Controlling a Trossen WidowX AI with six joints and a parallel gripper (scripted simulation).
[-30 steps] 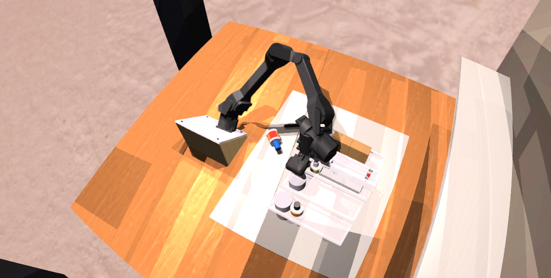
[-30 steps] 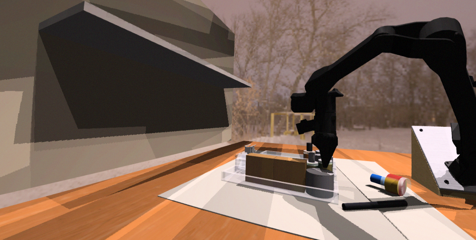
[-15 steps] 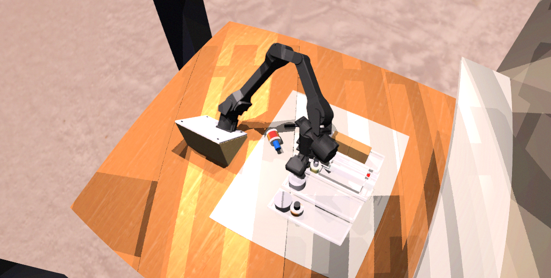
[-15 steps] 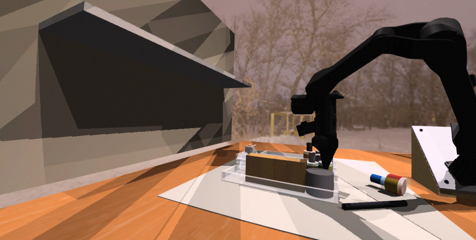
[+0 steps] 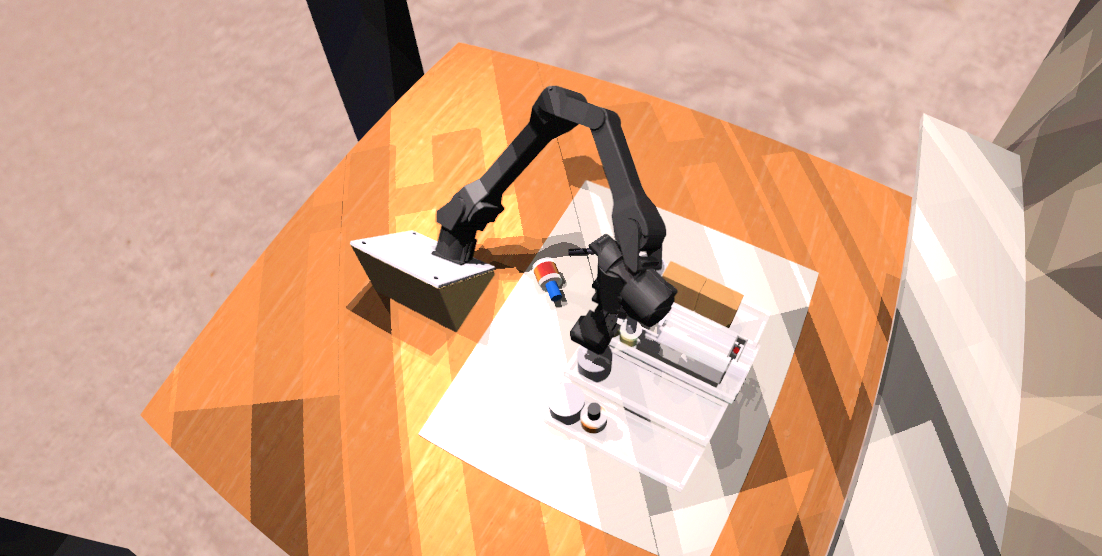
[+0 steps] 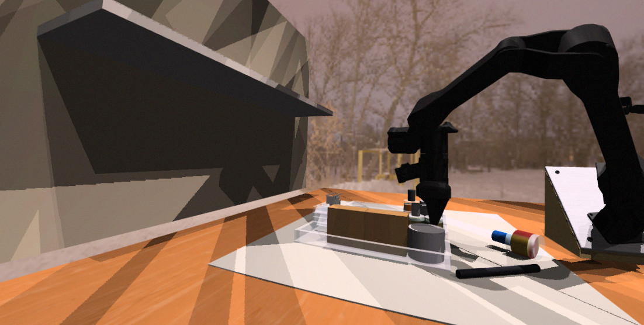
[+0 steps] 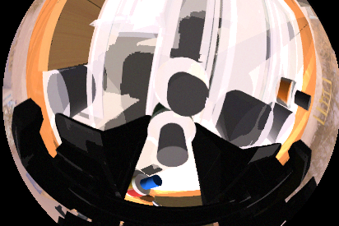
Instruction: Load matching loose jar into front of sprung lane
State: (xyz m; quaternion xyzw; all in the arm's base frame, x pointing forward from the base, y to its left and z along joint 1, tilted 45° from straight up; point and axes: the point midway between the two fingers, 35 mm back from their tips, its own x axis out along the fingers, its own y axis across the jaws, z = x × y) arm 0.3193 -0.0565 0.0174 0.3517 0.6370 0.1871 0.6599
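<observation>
My gripper tip is 15 cm short of the sprung lane and 1 cm above it. Also, from my gripper tip: black pen: 16 cm to the left, 6 cm behind, 2 cm below; then red mark: 23 cm ahead, 4 cm above, 1 cm to the right.
</observation>
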